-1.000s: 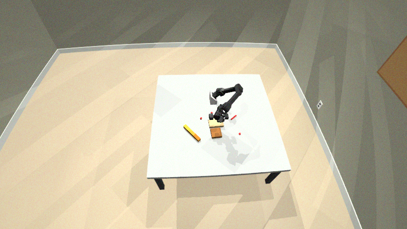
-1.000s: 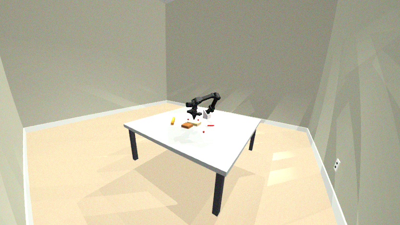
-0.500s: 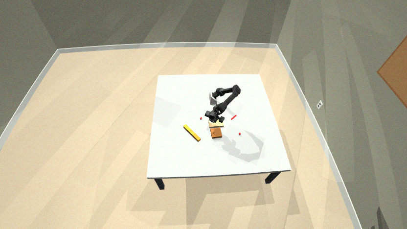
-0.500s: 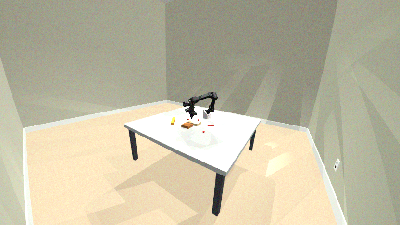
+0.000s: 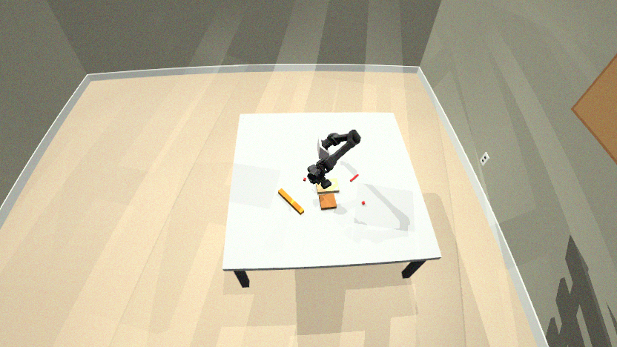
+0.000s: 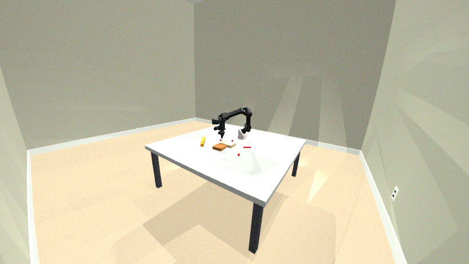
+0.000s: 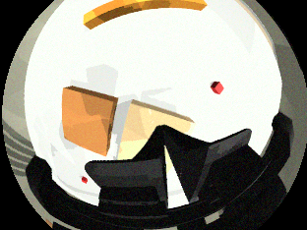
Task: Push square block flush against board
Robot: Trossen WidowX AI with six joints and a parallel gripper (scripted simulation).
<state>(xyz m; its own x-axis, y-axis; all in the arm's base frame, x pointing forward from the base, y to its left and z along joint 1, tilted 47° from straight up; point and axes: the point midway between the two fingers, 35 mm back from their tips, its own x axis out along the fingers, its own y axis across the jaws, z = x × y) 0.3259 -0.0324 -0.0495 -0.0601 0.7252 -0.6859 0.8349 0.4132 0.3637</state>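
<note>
Right now the cream block is 6 cm to the left of my gripper tip, 5 cm below it and 2 cm behind it. Also, from my gripper tip: short red stick 26 cm to the left, 9 cm behind, 6 cm below; long orange board 18 cm to the right, 10 cm ahead, 5 cm below; orange square block 10 cm ahead, 6 cm to the left, 5 cm below.
</note>
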